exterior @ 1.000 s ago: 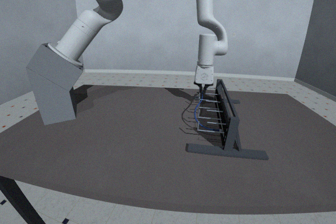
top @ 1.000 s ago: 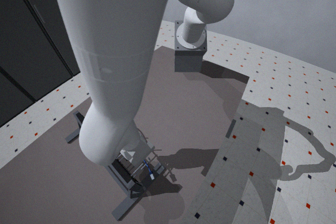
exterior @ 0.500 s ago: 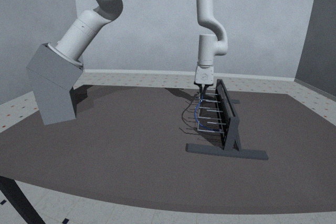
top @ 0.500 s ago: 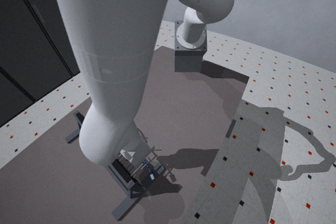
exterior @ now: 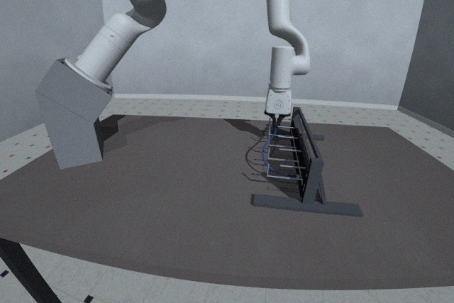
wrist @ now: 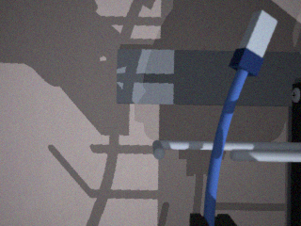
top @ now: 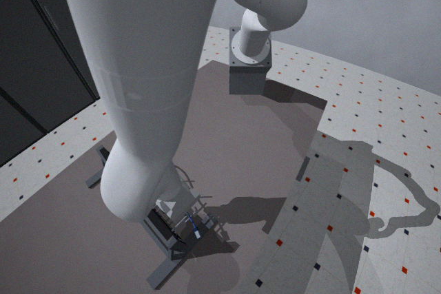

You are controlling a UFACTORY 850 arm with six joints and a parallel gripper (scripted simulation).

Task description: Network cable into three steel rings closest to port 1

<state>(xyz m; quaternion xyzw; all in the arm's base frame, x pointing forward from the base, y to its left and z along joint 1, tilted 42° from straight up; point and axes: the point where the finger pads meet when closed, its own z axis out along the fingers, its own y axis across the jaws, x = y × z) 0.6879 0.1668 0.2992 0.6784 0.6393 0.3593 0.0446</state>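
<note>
Now: hand 1 cm short of the plug, 10 cm to the right of it and 2 cm above it. From my hand the other things lie so: dark patch panel 10 cm ahead, 14 cm to the right, 2 cm below.
</note>
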